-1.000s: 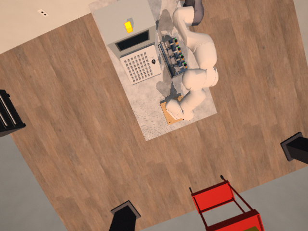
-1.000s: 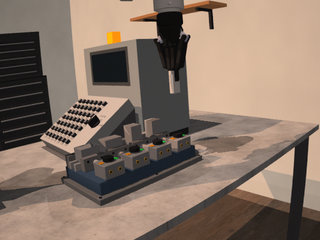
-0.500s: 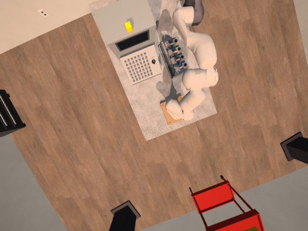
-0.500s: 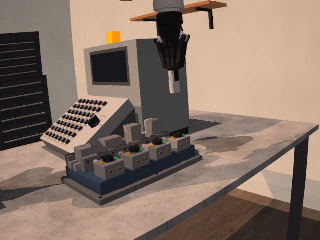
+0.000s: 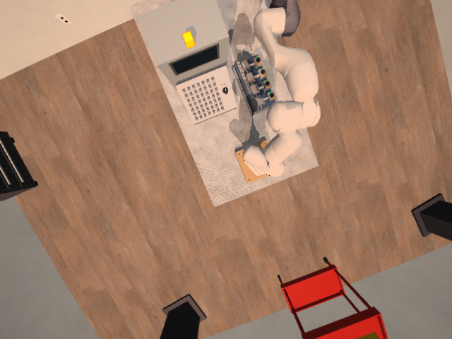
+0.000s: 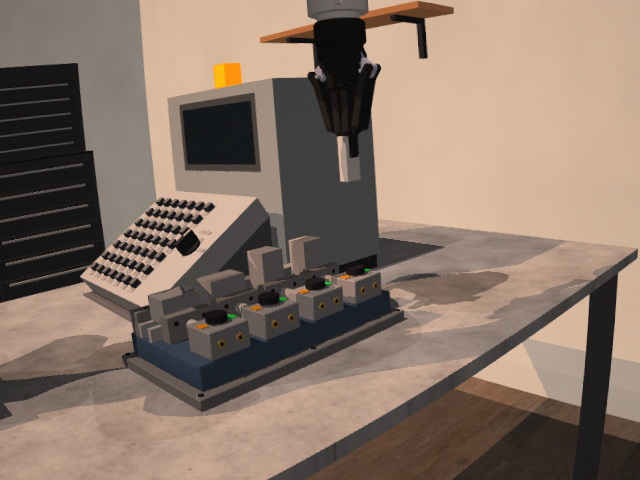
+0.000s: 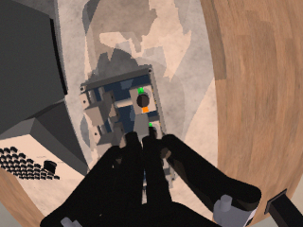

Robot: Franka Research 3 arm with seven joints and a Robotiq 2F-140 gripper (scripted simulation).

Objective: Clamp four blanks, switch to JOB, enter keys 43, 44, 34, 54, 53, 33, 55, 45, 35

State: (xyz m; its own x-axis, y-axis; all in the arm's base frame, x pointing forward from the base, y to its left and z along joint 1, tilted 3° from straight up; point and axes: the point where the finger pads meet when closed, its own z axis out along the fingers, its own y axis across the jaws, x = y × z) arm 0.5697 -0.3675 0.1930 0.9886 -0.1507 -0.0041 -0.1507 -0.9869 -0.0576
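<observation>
The black selector knob is 310 mm to the left of my hand, 130 mm below it and 60 mm behind it. The rest, counted from my hand: keypad (410 mm to the left, 180 mm below, 20 mm behind).
</observation>
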